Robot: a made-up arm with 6 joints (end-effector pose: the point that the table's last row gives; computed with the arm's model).
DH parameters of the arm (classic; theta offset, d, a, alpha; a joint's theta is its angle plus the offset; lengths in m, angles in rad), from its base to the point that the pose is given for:
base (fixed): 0 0 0 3.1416
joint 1: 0 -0.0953 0.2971 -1.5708
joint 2: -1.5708 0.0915 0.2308 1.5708
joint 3: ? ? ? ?
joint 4: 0 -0.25 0.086 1.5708
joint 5: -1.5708 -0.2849 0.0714 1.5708
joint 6: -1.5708 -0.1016 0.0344 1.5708
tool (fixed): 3.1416 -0.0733 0 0
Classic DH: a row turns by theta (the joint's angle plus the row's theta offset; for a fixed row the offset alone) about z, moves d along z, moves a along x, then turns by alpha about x.
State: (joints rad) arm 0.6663 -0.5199 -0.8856 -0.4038 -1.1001 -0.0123
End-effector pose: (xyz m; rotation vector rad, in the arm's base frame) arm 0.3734 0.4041 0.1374 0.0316 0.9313 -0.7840
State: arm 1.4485 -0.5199 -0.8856 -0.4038 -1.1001 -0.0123
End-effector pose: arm 0.5497 0.0235 0.1374 0.4153 0.9176 -1.5030
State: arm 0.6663 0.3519 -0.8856 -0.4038 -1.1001 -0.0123
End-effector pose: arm 0.4191 0.3682 -0.0715 -0.1627 0.0584 -0.9191
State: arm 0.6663 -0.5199 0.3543 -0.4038 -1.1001 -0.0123
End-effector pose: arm -0.0846 0.3848 -0.4708 -1.2620 1.0705 -0.5487
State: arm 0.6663 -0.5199 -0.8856 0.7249 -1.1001 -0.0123
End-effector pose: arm 0.1733 0.2887 -0.1156 -0.1191 -0.0481 -0.2366
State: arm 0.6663 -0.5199 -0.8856 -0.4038 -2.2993 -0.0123
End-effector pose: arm 0.2486 0.2600 0.1950 -1.0172 1.2758 -0.1409
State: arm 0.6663 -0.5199 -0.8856 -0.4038 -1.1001 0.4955
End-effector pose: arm 0.3820 0.3830 0.1037 -0.1615 0.4492 -0.7443
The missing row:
joint 3: -1.5708 -0.0523 0.3855 1.5708
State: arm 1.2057 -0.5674 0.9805 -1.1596 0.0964 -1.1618
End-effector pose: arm 0.0166 0.2260 -0.8486 0.1470 1.1873 -2.3122
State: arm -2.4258 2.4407 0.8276 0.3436 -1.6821 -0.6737
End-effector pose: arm -0.5707 0.7376 0.4029 0.4203 -0.5260 -0.4036
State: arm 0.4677 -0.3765 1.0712 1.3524 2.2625 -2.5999
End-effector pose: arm 0.0218 -0.2333 -0.2728 -0.9862 -1.5174 -1.1954
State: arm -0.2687 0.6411 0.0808 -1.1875 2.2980 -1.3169
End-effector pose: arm 0.3410 0.7591 -0.2636 1.5598 -0.7061 1.3970
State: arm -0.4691 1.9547 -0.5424 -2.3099 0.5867 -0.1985
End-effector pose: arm 0.1108 0.5788 0.6155 2.5734 -0.1551 -0.5159
